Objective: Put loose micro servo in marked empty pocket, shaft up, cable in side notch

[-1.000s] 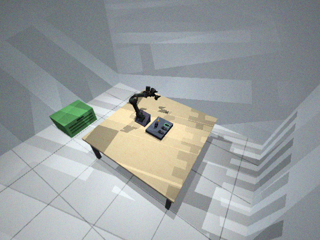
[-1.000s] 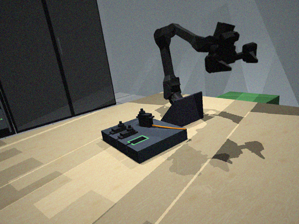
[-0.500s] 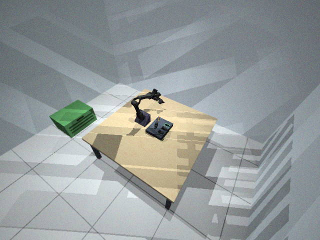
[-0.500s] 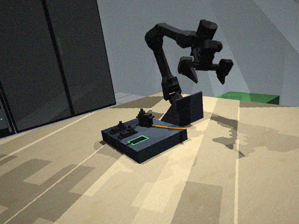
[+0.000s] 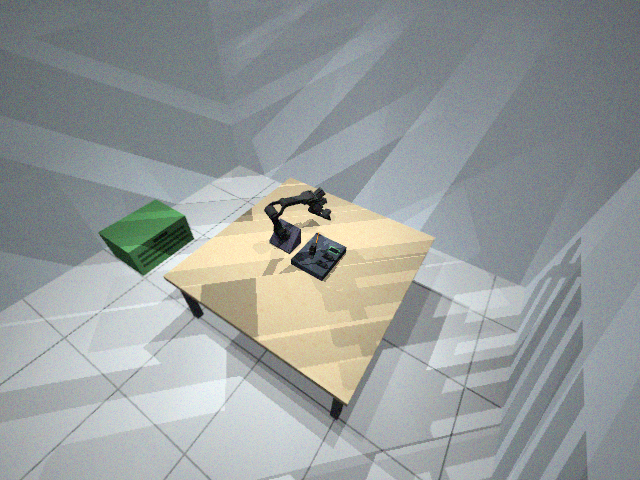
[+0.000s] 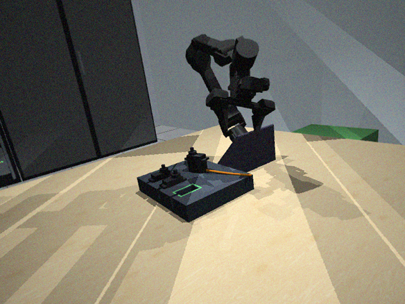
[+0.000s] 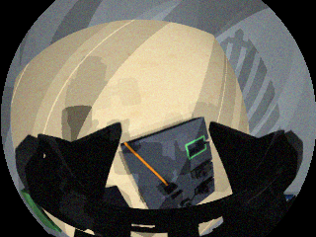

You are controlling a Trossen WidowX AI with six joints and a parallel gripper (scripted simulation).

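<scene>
Right now the dark robot deck is 40 mm ahead of my gripper tip, 170 mm to the right of it and 170 mm below it.
</scene>
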